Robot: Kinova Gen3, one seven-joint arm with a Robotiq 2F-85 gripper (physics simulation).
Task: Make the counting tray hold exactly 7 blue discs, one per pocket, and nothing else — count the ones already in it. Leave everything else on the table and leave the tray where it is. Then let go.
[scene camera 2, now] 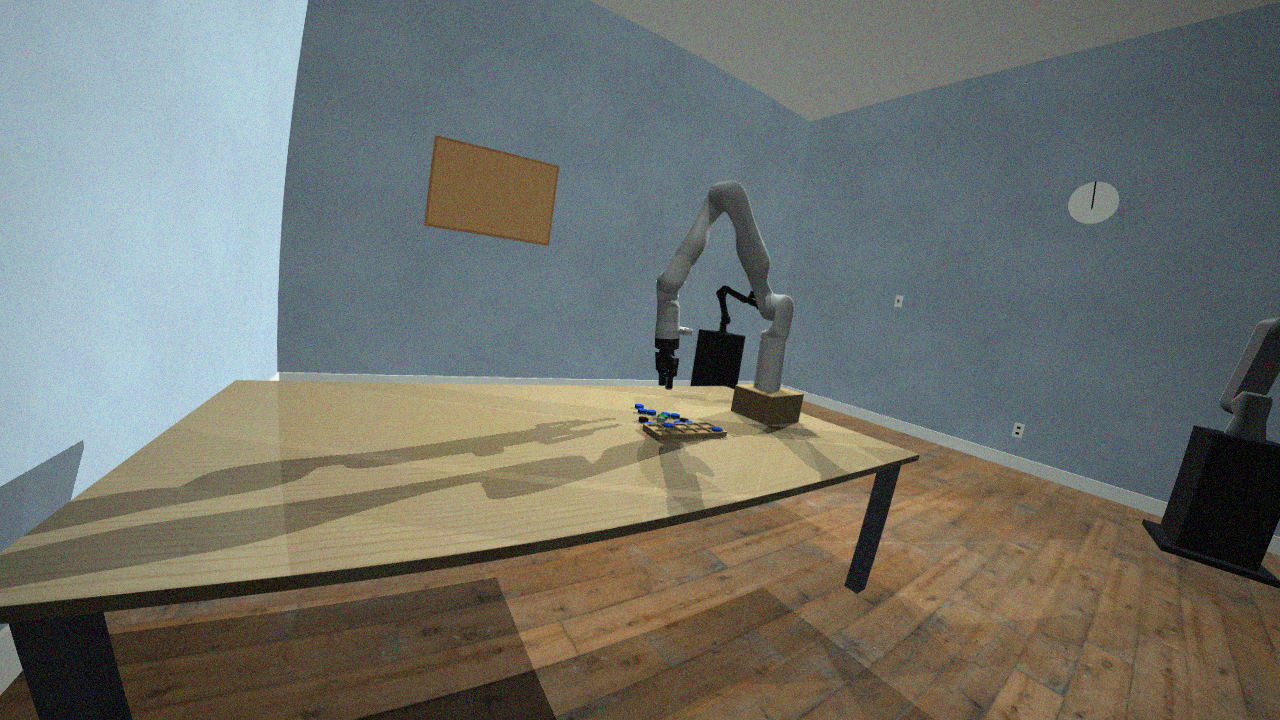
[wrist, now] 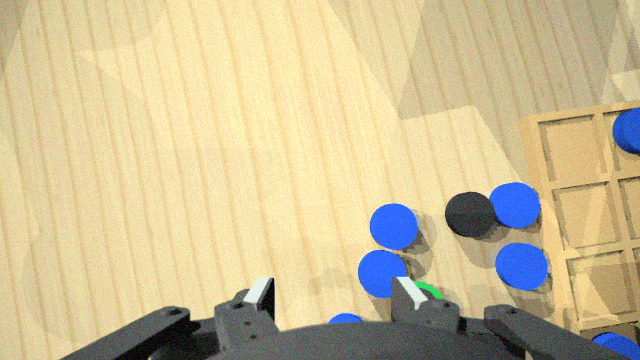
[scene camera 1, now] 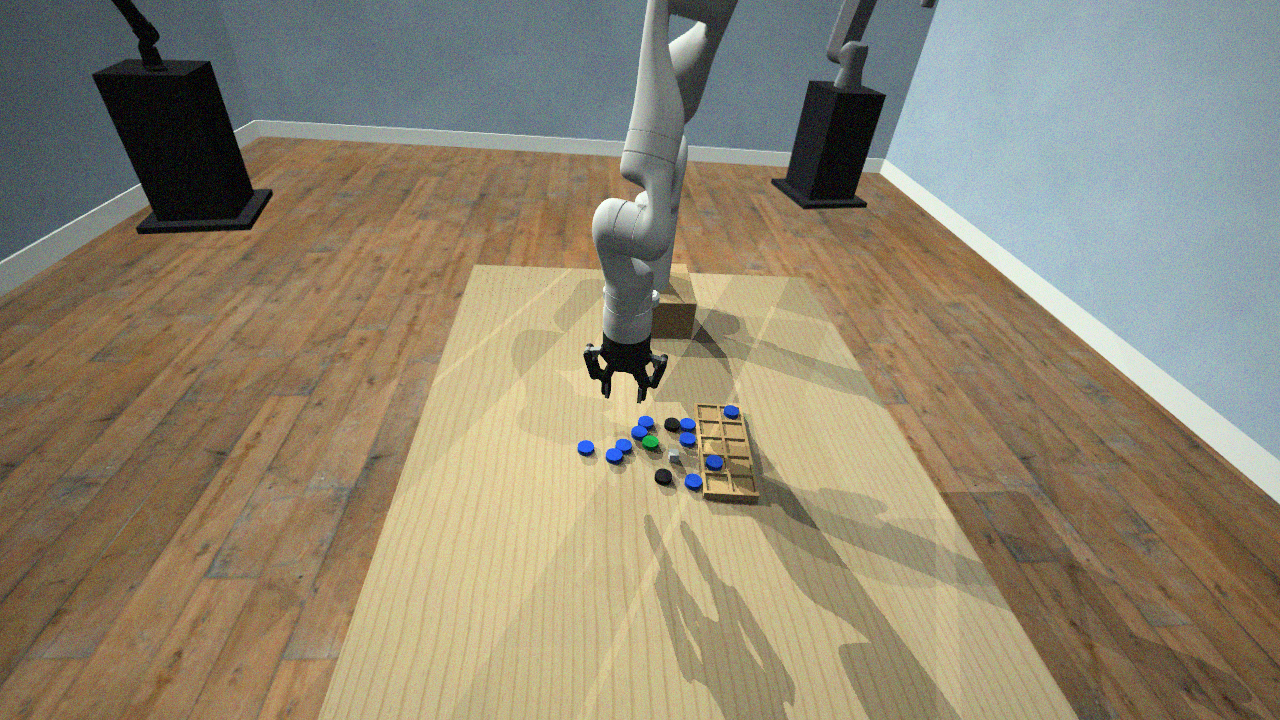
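Observation:
The wooden counting tray (scene camera 1: 729, 496) (scene camera 2: 684, 436) (wrist: 534, 150) has two columns of pockets. One blue disc (scene camera 1: 731, 411) (wrist: 629, 131) is in its far right pocket, another blue disc (scene camera 1: 714, 462) (wrist: 617, 346) in a left-column pocket nearer the front. Several loose blue discs lie left of the tray, including one (scene camera 1: 645, 421) (wrist: 393, 226), one (scene camera 1: 639, 432) (wrist: 378, 273) and one (scene camera 1: 687, 439) (wrist: 521, 266). My gripper (scene camera 1: 623, 395) (scene camera 2: 665, 385) (wrist: 332, 300) is partly open and empty, above the table behind the discs. In the wrist view its right finger partly hides a blue disc.
A black disc (scene camera 1: 672, 424) (wrist: 470, 214) lies against a blue disc (scene camera 1: 687, 424) (wrist: 515, 205) beside the tray. Another black disc (scene camera 1: 663, 476), a green disc (scene camera 1: 650, 442) and a small pale cube (scene camera 1: 674, 456) lie among the loose discs. The arm's base block (scene camera 1: 674, 320) (scene camera 2: 765, 407) stands behind.

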